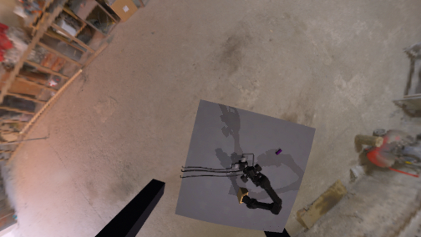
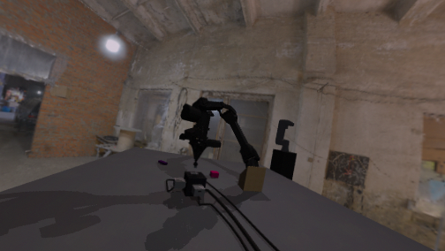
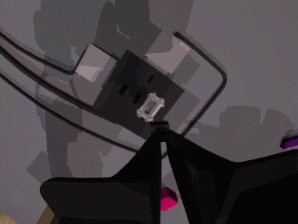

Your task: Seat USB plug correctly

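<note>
The pale USB plug lies 2 cm below my gripper tip. From my gripper tip the other things lie so: magenta block 20 cm to the right, 14 cm behind, 12 cm below; small purple piece 33 cm to the right, 19 cm ahead, 13 cm below.
</note>
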